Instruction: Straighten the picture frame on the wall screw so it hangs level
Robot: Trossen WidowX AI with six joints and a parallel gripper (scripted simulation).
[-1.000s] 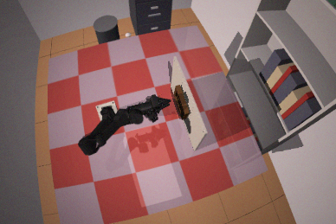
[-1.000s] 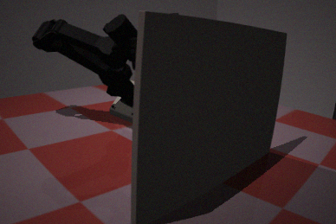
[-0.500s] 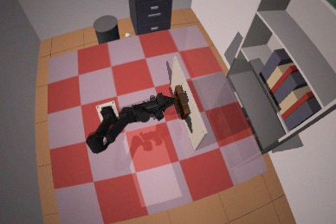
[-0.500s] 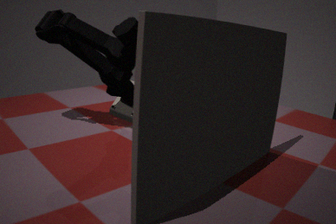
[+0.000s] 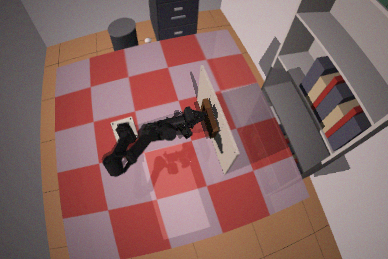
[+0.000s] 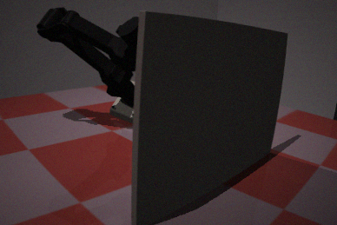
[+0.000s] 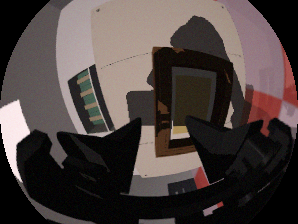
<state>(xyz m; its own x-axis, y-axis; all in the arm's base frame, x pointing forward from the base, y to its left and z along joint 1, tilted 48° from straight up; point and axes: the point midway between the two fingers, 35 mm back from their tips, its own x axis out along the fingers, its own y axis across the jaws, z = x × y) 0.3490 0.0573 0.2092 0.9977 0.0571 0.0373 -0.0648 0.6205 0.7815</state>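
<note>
My gripper tip is 50 mm above the brown picture frame, 30 mm short of it and 10 mm to the right of it. The rest, counted from my gripper tip: cream wall panel (70 mm below, 40 mm ahead, 10 mm to the right).
</note>
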